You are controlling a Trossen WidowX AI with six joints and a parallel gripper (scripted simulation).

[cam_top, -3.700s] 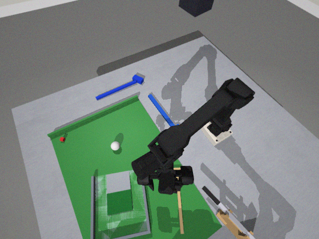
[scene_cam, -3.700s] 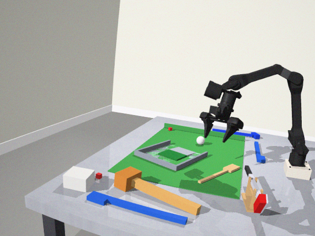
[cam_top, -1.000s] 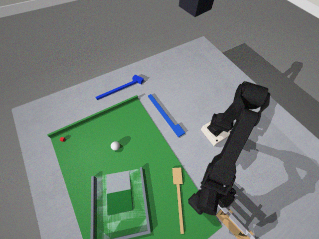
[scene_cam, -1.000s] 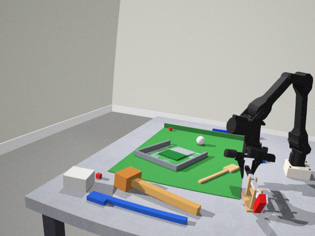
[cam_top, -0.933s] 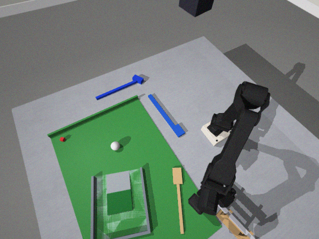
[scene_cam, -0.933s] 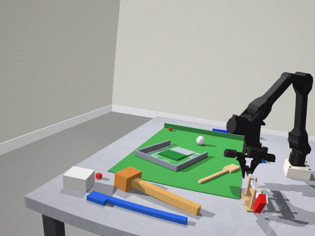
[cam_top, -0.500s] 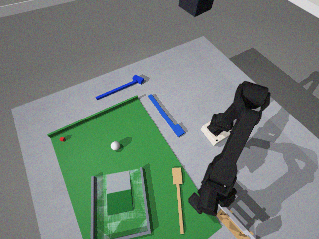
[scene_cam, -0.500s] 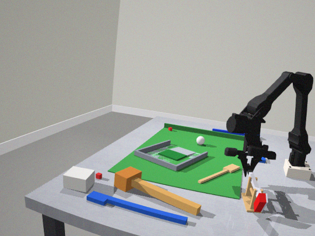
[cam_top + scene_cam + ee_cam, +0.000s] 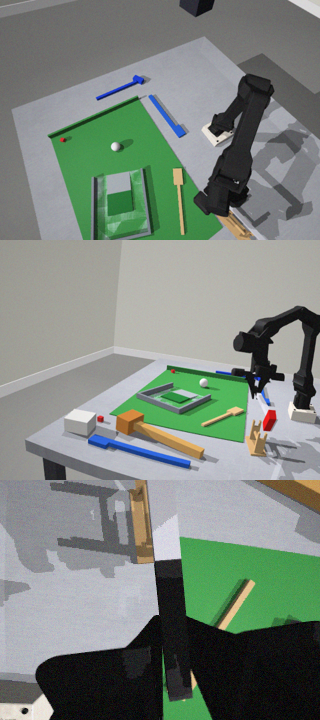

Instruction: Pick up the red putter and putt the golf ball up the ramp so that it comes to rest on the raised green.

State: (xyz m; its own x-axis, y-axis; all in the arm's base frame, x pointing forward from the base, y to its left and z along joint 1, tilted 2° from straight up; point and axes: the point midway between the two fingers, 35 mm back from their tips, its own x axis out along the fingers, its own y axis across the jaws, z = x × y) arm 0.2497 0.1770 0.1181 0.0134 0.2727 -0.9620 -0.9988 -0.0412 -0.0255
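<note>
Now: the tan paddle 8 cm ahead of my gripper tip, 9 cm to the right of it and 11 cm below it. From my gripper tip the other things lie so: wooden stand (1 cm behind, 13 cm to the left, 8 cm below); white golf ball (18 cm ahead, 43 cm to the right, 9 cm below); white box (56 cm ahead, 19 cm to the left, 9 cm below).
</note>
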